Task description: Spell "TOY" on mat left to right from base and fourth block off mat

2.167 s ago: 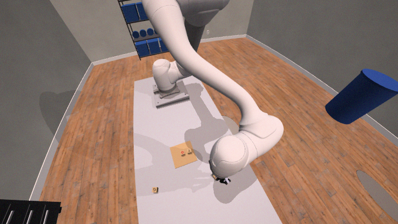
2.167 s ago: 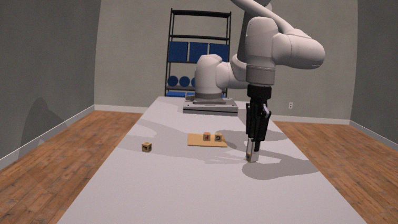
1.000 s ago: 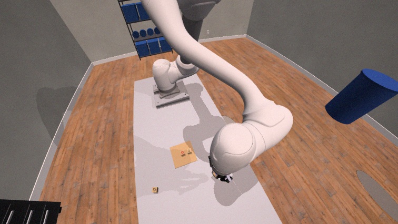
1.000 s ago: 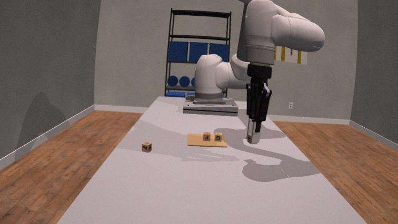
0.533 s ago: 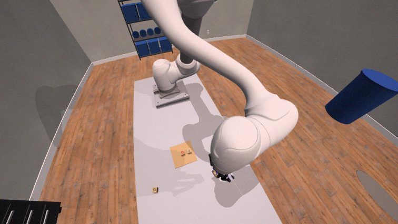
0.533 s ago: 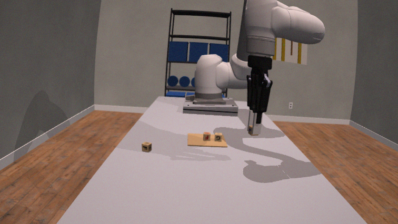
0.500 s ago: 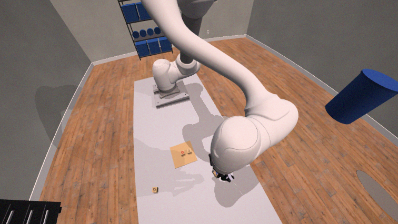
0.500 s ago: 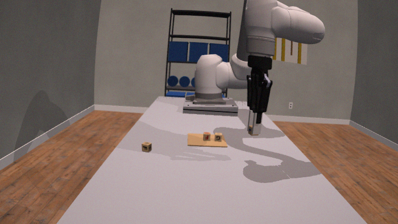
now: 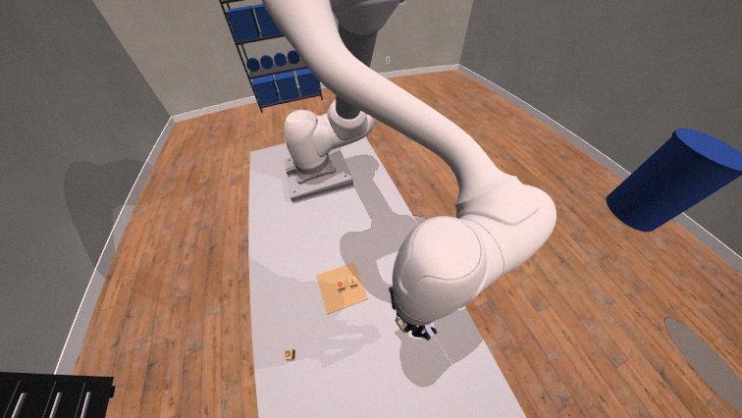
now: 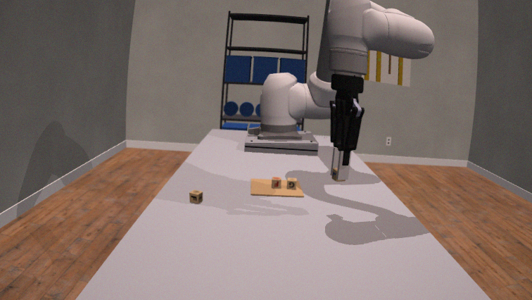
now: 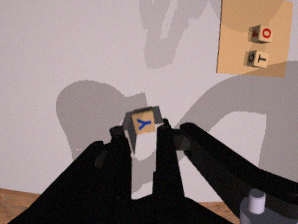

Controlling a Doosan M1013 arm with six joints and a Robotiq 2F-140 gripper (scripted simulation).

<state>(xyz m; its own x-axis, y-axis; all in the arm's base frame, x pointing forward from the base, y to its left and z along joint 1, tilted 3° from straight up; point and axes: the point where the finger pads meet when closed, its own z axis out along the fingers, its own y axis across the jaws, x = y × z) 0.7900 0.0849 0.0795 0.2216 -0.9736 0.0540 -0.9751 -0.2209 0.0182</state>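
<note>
Now: the tan mat 20 cm behind my hand, 13 cm to the right of it and 13 cm below it. Round my hand: T block: 19 cm behind, 11 cm below, 8 cm to the right.
</note>
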